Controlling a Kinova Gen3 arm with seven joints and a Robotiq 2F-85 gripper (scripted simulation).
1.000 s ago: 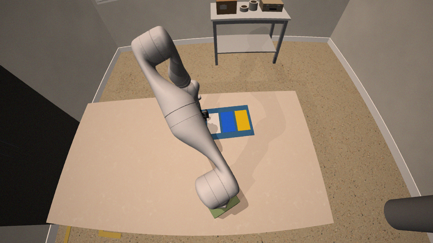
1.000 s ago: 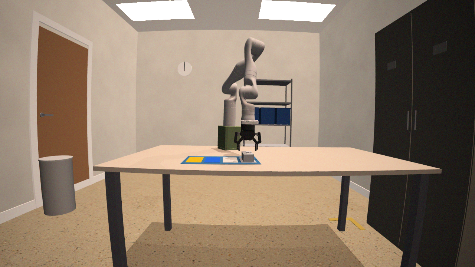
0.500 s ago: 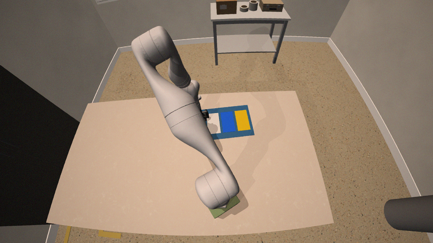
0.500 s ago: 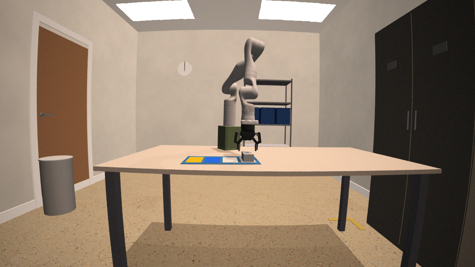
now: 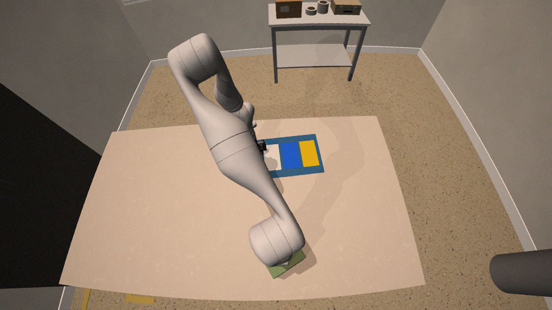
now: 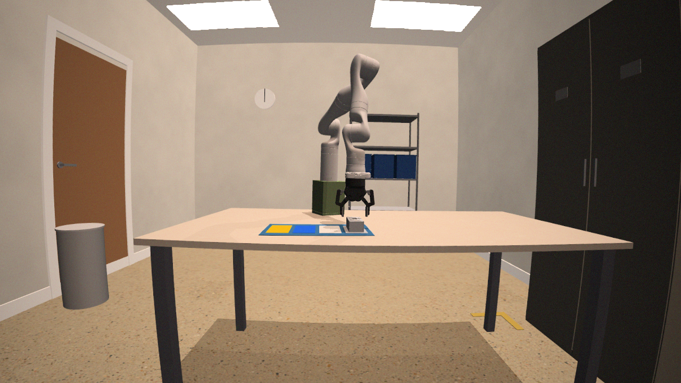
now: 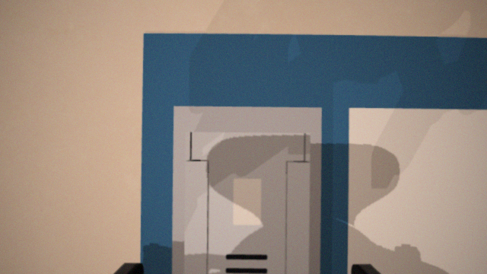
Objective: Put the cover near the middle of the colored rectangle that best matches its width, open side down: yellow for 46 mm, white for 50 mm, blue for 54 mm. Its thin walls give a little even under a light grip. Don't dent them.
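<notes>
Right now my hand is 4 cm above the cover. The rest, counted from my hand: mat (13 cm to the right, 6 cm below, 6 cm ahead).
</notes>
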